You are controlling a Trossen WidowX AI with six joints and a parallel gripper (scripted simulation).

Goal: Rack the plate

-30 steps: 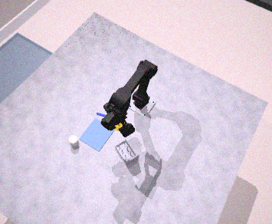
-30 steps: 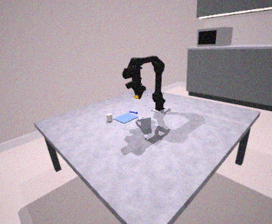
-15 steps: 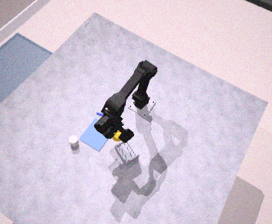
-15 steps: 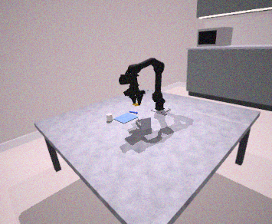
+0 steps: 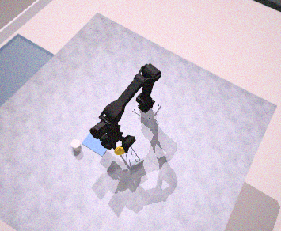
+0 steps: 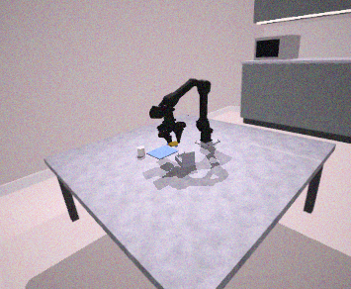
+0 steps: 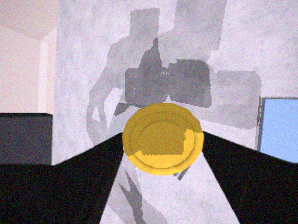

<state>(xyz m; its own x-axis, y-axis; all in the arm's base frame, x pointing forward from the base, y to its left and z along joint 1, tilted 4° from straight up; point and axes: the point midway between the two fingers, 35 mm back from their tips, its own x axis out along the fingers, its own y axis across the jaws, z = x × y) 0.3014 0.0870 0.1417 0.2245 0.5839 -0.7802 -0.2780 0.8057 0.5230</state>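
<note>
Right now my gripper tip is 8 cm above the grey dish rack, 4 cm past it and 3 cm to the right of it. Round my gripper tip: light blue mat: 16 cm to the right, 10 cm below; then white cup: 21 cm to the right, 11 cm ahead, 8 cm below; then yellow plate: 1 cm above.
</note>
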